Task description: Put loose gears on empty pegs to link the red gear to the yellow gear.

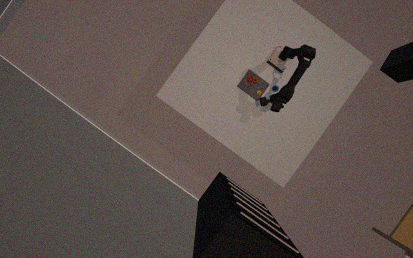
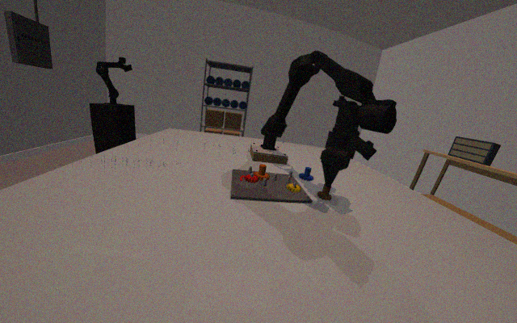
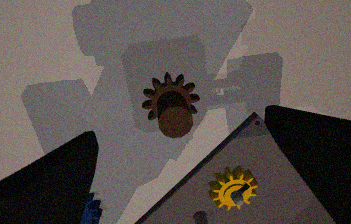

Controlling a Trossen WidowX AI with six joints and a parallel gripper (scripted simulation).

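My gripper tip is now 40 mm above the brown gear. The rest, counted from my gripper tip: orange gear 100 mm behind, 170 mm to the right, 30 mm below; then blue gear 140 mm behind, 10 mm to the left, 40 mm below; then yellow gear 30 mm behind, 90 mm to the right, 40 mm below.
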